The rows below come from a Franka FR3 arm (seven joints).
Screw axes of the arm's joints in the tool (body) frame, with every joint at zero. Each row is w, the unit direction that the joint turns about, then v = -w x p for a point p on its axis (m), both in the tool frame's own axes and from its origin. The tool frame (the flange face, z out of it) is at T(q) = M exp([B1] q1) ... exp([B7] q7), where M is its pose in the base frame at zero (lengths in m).
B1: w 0 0 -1 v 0 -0.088 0
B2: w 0 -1 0 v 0.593 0 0.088
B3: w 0 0 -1 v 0 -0.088 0
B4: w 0 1 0 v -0.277 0 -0.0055
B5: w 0 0 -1 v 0 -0.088 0
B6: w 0 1 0 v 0.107 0 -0.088
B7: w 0 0 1 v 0 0 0
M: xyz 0.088 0 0.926 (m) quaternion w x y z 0 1 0 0
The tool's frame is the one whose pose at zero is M.
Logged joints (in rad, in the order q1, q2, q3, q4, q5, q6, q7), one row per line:
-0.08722, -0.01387, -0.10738, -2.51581, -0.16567, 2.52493, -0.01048
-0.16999, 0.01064, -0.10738, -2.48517, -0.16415, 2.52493, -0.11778
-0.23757, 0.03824, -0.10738, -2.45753, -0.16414, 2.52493, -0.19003
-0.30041, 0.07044, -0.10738, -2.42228, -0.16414, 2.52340, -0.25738
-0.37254, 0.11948, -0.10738, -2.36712, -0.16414, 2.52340, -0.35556
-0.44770, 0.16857, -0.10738, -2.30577, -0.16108, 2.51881, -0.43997
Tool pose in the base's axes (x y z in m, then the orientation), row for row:
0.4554, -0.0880, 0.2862, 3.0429, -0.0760, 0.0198
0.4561, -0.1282, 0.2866, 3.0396, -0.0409, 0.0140
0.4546, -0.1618, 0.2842, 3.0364, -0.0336, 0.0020
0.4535, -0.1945, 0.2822, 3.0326, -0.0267, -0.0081
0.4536, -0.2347, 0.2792, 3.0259, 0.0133, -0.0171
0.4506, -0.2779, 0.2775, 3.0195, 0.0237, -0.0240
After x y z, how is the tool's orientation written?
As a rotation vector, in radians.
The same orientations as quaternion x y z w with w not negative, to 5 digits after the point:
0.99848, -0.02494, 0.00650, 0.04882
0.99861, -0.01344, 0.00460, 0.05082
0.99856, -0.01105, 0.00066, 0.05248
0.99848, -0.00879, -0.00267, 0.05441
0.99830, 0.00439, -0.00564, 0.05778
0.99808, 0.00783, -0.00793, 0.06091

